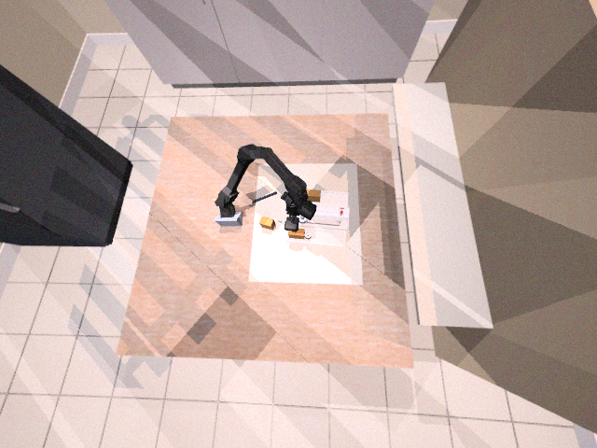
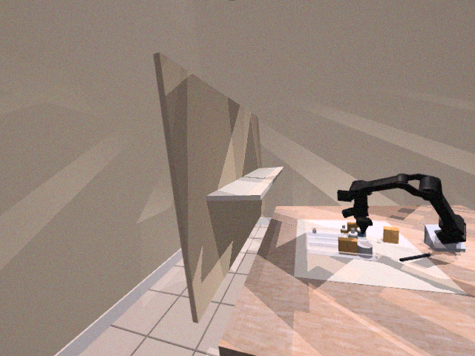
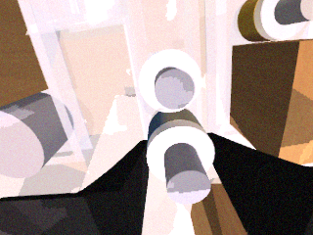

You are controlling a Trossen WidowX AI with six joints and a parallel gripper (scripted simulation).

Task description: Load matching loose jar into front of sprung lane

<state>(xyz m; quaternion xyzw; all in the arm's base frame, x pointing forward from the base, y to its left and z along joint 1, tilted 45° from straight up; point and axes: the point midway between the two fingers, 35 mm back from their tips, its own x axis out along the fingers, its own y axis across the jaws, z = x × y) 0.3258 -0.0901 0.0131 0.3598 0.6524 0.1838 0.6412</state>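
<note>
My gripper tip is 150 mm short of the clear pusher lane, 40 mm above it and 10 mm to the left of it. Also, from my gripper tip: red mark (230 mm ahead, 10 mm to the right, 10 mm above); then wall shelf (500 mm ahead, 310 mm above, 60 mm to the right); then black stick (150 mm to the left, 150 mm behind, 50 mm below).
</note>
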